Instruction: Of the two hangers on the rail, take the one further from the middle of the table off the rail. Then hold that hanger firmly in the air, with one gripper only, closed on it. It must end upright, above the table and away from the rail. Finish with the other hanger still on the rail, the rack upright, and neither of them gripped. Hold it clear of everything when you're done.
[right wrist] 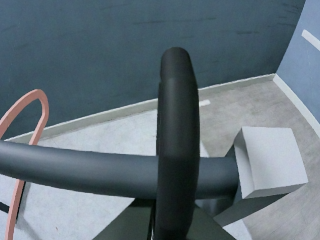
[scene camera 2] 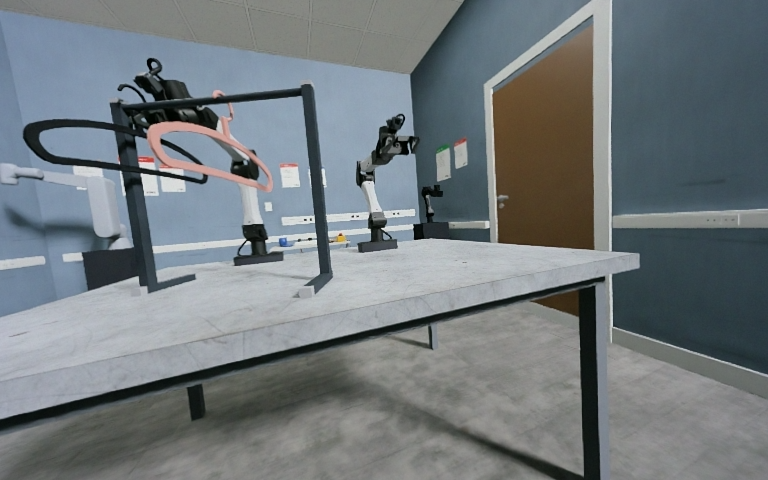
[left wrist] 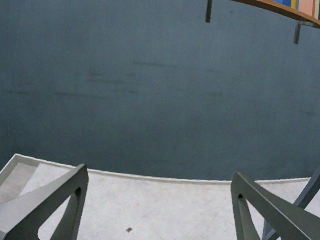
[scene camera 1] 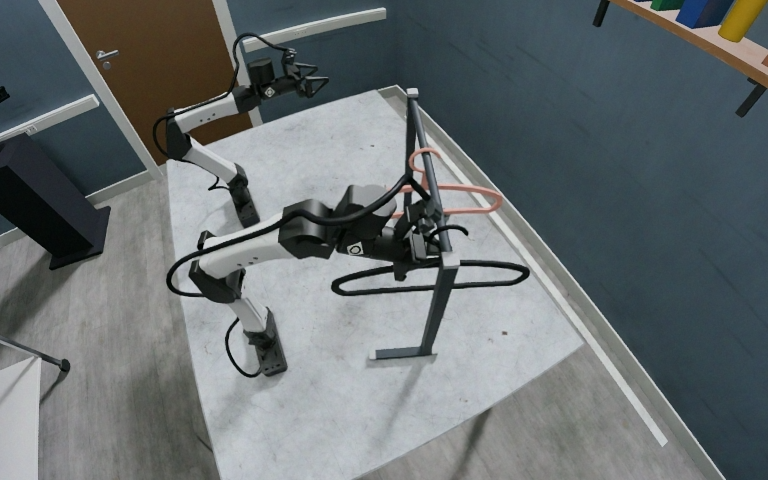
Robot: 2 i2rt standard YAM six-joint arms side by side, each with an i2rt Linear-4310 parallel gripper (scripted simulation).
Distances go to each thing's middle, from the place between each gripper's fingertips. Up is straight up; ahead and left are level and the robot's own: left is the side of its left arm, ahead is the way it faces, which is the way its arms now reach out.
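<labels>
Black hanger (scene camera 1: 335, 284): 20 mm below my right hand and 10 mm behind it. By its middle, the black hanger is nearer to my right hand than to my left hand.
Relative to my left hand (scene camera 1: 323, 73), the black hanger is 50 mm ahead and 750 mm to the right.
</labels>
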